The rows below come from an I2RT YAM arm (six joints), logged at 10 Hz.
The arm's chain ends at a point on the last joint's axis. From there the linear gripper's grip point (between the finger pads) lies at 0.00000 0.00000 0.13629 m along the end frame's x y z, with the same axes.
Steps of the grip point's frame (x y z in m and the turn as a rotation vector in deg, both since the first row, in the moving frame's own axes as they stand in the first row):
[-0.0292, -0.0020, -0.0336, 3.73, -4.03, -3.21]
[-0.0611, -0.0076, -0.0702, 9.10, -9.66, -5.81]
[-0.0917, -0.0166, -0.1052, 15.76, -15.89, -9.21]
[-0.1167, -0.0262, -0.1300, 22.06, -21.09, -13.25]
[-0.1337, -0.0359, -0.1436, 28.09, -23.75, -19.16]
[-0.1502, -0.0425, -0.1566, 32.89, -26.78, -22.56]
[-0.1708, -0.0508, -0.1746, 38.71, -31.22, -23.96]
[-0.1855, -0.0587, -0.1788, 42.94, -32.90, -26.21]
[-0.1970, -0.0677, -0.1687, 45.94, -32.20, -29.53]
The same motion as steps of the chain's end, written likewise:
[-0.0194, 0.0066, -0.0330, 3.73, -4.03, -3.21]
[-0.0373, 0.0127, -0.0666, 9.10, -9.66, -5.81]
[-0.0520, 0.0168, -0.0950, 15.76, -15.89, -9.21]
[-0.0634, 0.0177, -0.1112, 22.06, -21.09, -13.25]
[-0.0713, 0.0162, -0.1167, 28.09, -23.75, -19.16]
[-0.0792, 0.0151, -0.1214, 32.89, -26.78, -22.56]
[-0.0897, 0.0133, -0.1271, 38.71, -31.22, -23.96]
[-0.0995, 0.0094, -0.1234, 42.94, -32.90, -26.21]
[-0.1097, 0.0028, -0.1098, 45.94, -32.20, -29.53]

